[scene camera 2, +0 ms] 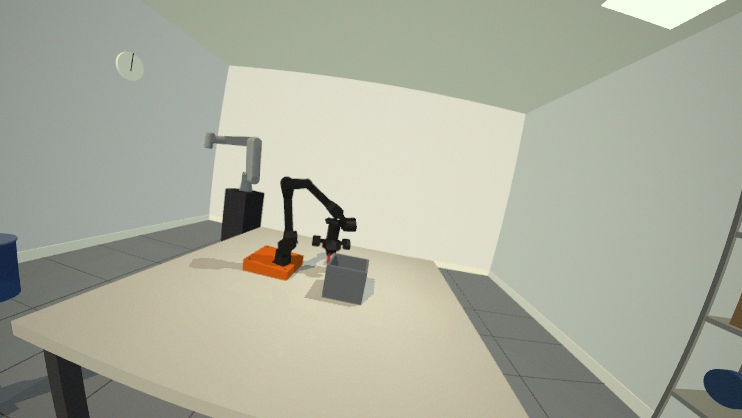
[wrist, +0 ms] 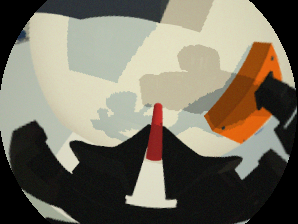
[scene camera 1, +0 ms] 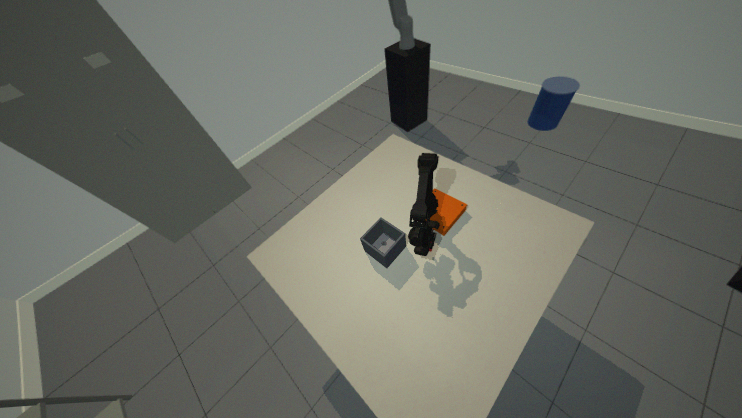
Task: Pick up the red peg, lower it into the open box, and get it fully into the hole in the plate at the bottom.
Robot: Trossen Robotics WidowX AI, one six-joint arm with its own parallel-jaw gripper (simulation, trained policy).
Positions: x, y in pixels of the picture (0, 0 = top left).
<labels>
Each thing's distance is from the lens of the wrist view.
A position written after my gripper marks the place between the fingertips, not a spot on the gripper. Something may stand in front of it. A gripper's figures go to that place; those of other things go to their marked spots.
my gripper (wrist: 155, 128): 10 cm
red peg (wrist: 154, 150): 6 cm
</labels>
